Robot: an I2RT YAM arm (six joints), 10 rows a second.
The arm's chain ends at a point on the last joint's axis. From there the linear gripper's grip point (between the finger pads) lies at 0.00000 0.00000 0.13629 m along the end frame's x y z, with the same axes.
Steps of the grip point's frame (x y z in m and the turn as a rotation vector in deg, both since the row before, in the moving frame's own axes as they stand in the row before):
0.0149 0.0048 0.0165 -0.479 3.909 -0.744
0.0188 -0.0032 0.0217 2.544 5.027 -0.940
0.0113 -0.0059 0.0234 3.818 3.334 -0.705
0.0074 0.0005 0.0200 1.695 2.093 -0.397
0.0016 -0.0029 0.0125 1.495 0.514 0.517
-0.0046 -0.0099 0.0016 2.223 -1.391 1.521
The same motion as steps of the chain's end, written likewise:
0.0056 0.0037 0.0168 -0.479 3.909 -0.744
0.0069 0.0029 0.0224 2.544 5.027 -0.940
0.0034 0.0032 0.0239 3.818 3.334 -0.705
0.0024 0.0045 0.0202 1.695 2.093 -0.397
0.0004 0.0007 0.0126 1.495 0.514 0.517
-0.0014 -0.0046 0.0017 2.223 -1.391 1.521

